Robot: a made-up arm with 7 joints.
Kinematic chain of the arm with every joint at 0, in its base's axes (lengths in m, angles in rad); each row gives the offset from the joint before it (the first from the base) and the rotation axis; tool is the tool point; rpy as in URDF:
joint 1: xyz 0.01 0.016 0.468 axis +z
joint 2: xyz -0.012 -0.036 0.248 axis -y
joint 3: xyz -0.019 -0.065 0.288 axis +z
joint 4: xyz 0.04 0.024 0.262 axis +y
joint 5: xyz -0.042 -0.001 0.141 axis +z
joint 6: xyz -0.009 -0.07 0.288 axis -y
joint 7: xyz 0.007 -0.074 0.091 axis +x
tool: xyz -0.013 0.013 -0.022 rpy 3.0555 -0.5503 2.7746
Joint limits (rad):
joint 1: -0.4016..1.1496
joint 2: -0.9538..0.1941
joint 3: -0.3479..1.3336
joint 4: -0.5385..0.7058
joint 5: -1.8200..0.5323
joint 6: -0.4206..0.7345
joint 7: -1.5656..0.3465
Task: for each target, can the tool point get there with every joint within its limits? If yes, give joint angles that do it. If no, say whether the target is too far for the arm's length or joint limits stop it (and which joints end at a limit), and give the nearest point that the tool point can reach.
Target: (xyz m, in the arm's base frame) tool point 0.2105 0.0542 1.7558
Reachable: yes | joints 0.4635 -0.0455 0.5498 0.5937 -0.7657 0.3054 -0.4391
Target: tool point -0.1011 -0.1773 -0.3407
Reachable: no: joint limits stop it (at a limit: joint 1, joint 2, joint 4, joint 5, joint 6, joint 7) | nearest point 0.8227 -0.5019 0.9068 | short by 1.586 m
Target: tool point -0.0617 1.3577 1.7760
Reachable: no: too far | nearest point 0.2077 0.7884 1.4165 | short by 0.725 m
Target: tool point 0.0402 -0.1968 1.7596
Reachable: yes | joints -0.1581 -0.1538 0.2030 -0.0204 -0.3638 0.2118 0.0038
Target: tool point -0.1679 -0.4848 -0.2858
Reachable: no: joint limits stop it (at a limit: joint 1, joint 2, joint 4, joint 5, joint 6, joint 7) | nearest point 0.7498 -0.6136 0.9399 | short by 1.537 m
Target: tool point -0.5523 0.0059 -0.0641
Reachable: no: joint limits stop it (at a limit: joint 2, joint 4, joint 6) | nearest point -0.5814 0.0054 1.4711 | short by 1.535 m
